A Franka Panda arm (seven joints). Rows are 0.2 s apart.
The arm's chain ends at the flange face. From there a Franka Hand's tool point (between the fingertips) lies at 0.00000 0.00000 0.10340 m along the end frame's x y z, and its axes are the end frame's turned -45 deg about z.
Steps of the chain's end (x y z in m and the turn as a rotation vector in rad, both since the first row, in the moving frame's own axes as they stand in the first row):
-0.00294 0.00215 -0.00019 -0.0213 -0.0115 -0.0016
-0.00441 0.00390 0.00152 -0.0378 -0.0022 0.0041
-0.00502 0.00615 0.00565 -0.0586 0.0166 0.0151
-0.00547 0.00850 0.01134 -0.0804 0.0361 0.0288
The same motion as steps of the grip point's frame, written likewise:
-0.00600 0.00016 -0.00022 -0.0069 -0.0232 -0.0016
-0.00881 0.00224 0.00145 -0.0252 -0.0283 0.0041
-0.01101 0.00627 0.00546 -0.0532 -0.0297 0.0151
-0.01324 0.01060 0.01094 -0.0824 -0.0313 0.0288

